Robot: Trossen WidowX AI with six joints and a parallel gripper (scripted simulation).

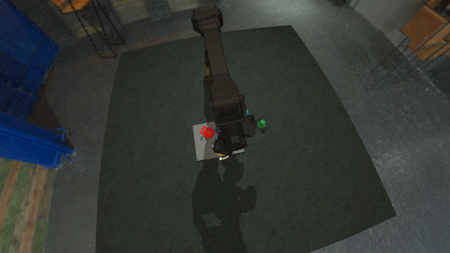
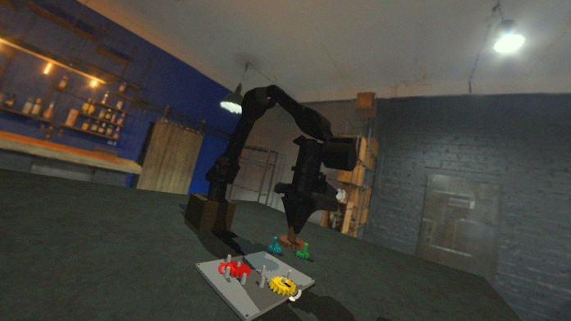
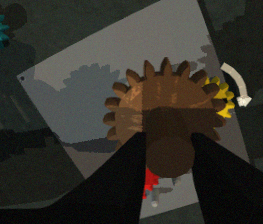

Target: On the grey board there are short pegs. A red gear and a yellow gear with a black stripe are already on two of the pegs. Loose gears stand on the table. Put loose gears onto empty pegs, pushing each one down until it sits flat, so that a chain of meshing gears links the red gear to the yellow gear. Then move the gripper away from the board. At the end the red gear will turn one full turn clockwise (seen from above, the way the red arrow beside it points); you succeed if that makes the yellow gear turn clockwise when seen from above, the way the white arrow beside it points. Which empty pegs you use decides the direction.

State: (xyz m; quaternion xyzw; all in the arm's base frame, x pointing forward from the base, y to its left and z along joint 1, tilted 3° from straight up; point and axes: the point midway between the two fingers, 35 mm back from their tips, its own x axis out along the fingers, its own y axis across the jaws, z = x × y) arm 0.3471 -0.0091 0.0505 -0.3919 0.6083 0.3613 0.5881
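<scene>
Right now the yellow gear is 100 mm below my gripper tip, 40 mm to the right of it and 30 mm ahead of it. From my gripper tip the other things lie so: brown gear 10 mm below; white arrow 100 mm below, 60 mm ahead, 40 mm to the right; red gear 100 mm below, 80 mm to the right, 60 mm behind.
</scene>
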